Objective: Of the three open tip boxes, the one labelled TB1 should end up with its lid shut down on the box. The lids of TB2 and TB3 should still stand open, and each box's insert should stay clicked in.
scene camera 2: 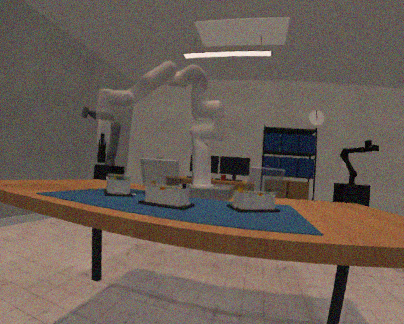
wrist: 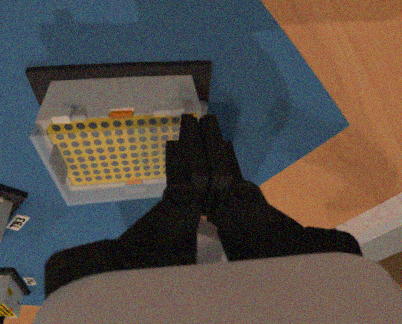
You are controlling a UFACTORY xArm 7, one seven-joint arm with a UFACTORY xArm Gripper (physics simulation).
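Pixels of known places: gripper, fingertip midpoint: [scene camera 2: 101, 162] [wrist: 194, 137]; arm's base, link origin: [scene camera 2: 201, 186].
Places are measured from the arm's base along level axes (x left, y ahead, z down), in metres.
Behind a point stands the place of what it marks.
The yellow-insert box [scene camera 2: 119, 185] {x -0.242, y 0.351, z 0.004 m} [wrist: 115, 95] {x -0.310, y 0.336, z 0.008 m} near my gripper shows no label; the others bear a TB3 tag and a blurred tag, so it looks like TB1. Its clear lid [wrist: 52, 167] {x -0.253, y 0.355, z -0.034 m} appears down over the yellow insert [wrist: 110, 150] {x -0.274, y 0.319, z -0.014 m}; full seating is unclear. My gripper [scene camera 2: 102, 159] {x -0.363, y 0.318, z -0.078 m} [wrist: 194, 137] {x -0.363, y 0.318, z -0.078 m} is shut and empty, above and beside the box's right end in the wrist view. The TB3 box [wrist: 4, 210] {x -0.080, y 0.360, z 0.021 m} is partly cut off there; another box [wrist: 9, 290] {x 0.198, y 0.284, z 0.011 m} shows below it. In the scene view, the middle box [scene camera 2: 167, 196] {x -0.007, y 0.443, z 0.010 m} and right box [scene camera 2: 255, 201] {x 0.260, y 0.349, z 0.009 m} have raised lids.
The boxes stand on a blue mat [scene camera 2: 210, 217] {x 0.142, y 0.510, z 0.043 m} [wrist: 310, 125] {x -0.390, y 0.116, z 0.043 m} on a wooden table [scene camera 2: 350, 245] {x 0.445, y 0.649, z 0.047 m} [wrist: 360, 60] {x -0.474, y 0.150, z 0.046 m}. The arm's base [scene camera 2: 212, 192] {x 0.077, y 0.112, z 0.014 m} is behind the mat. Shelves [scene camera 2: 290, 154] and a dark second arm [scene camera 2: 350, 162] stand in the background.
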